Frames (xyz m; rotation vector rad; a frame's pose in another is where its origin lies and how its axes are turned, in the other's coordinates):
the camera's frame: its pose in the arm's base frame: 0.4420 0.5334 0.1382 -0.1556 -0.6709 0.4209
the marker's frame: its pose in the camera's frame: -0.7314 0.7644 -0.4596 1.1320 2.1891 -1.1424
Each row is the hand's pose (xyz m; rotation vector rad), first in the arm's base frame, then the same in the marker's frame.
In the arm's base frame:
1: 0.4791 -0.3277 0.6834 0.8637 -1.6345 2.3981
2: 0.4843 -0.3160 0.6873 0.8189 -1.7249 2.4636
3: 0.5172 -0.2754 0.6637 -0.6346 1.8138 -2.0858
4: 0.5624 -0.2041 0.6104 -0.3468 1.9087 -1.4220
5: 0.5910 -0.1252 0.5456 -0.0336 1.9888 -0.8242
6: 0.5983 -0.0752 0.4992 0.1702 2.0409 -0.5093
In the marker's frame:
1: -1.7741 -0.3975 0.9057 0.6797 0.0215 -2.0730
2: -1.7766 -0.3860 0.8994 0.6519 -0.0209 -1.9797
3: -1.7511 -0.3348 0.8950 0.3943 -0.1105 -1.6761
4: -1.6931 -0.2546 0.8821 0.0029 -0.1138 -1.1868
5: -1.6202 -0.1823 0.8556 -0.2852 0.0191 -0.7093
6: -1.5673 -0.1448 0.8332 -0.3965 0.1546 -0.4454

